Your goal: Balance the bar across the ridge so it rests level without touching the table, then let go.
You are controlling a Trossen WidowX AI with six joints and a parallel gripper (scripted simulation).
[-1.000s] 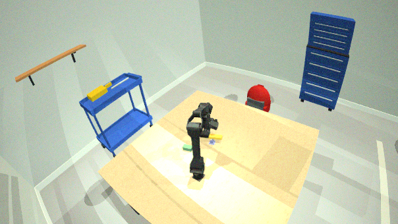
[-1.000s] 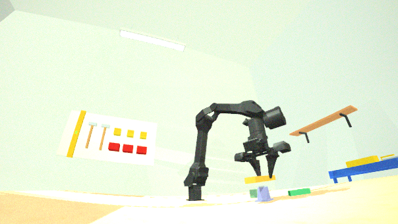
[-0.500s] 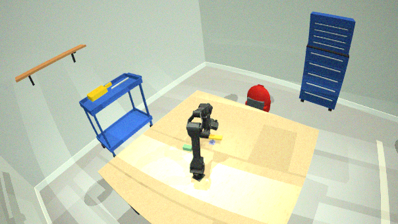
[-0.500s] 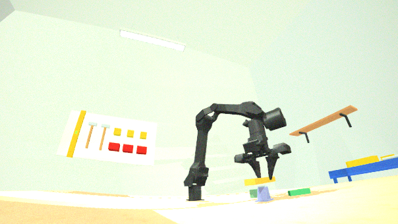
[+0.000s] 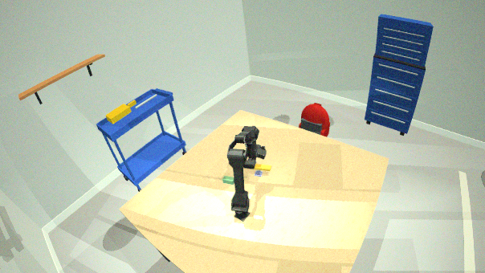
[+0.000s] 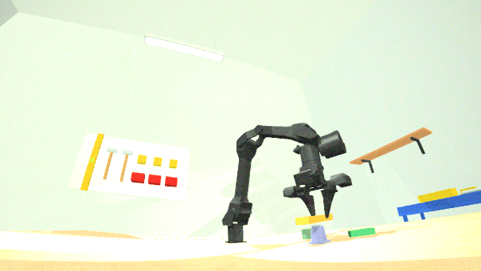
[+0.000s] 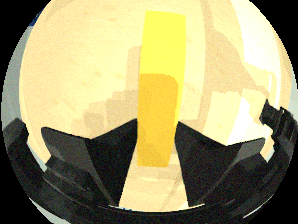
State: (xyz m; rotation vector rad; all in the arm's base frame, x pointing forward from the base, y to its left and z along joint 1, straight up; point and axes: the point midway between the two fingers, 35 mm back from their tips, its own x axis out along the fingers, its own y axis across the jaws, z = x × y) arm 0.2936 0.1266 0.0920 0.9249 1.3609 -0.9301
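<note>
My gripper tip is now 3 cm to the left of the yellow bar and 1 cm short of it.
</note>
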